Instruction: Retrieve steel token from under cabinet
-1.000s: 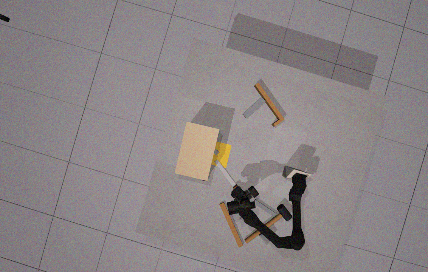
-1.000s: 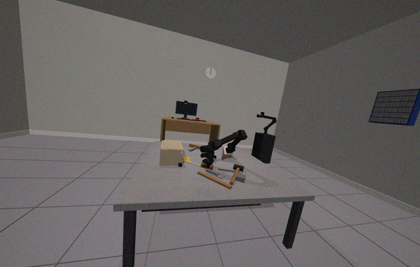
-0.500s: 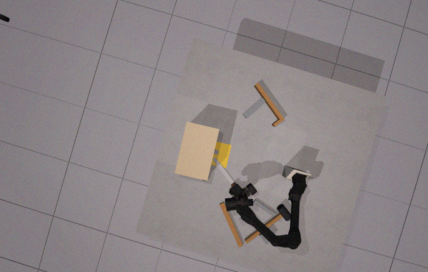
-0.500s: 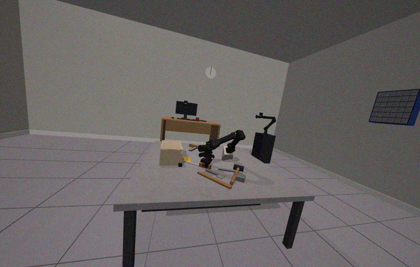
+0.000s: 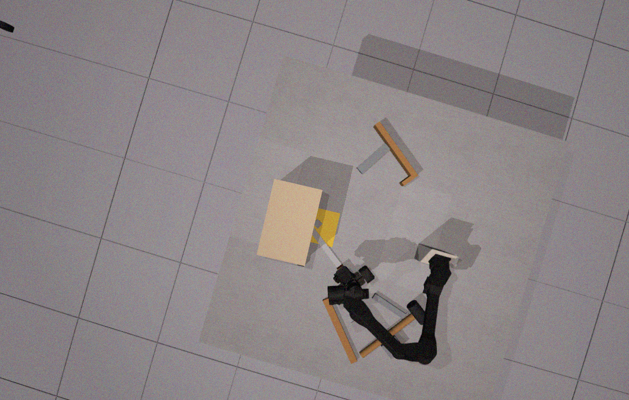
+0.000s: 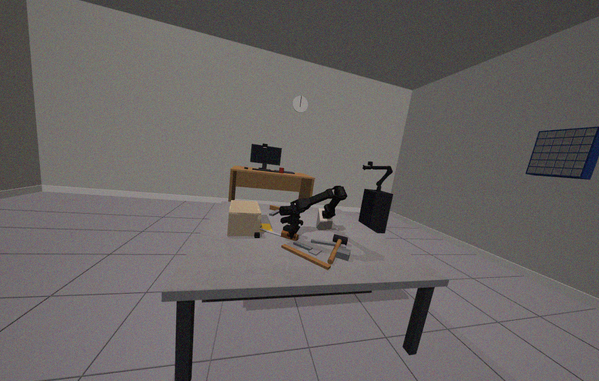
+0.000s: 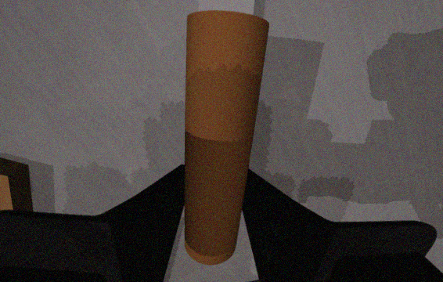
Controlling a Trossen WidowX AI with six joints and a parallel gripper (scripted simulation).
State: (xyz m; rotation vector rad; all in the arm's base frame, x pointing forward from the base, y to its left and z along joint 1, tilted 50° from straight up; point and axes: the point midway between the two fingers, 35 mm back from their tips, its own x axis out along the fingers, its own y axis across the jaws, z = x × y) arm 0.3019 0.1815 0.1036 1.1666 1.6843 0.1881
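My gripper tip is 140 mm to the right of the grey l-shaped bracket and 70 mm past it. From my gripper tip the other things lie so: grey block (250 mm behind, 220 mm to the left, 10 mm above); wooden stick (220 mm to the left, 20 mm behind); grey steel token (200 mm ahead, 190 mm to the right).
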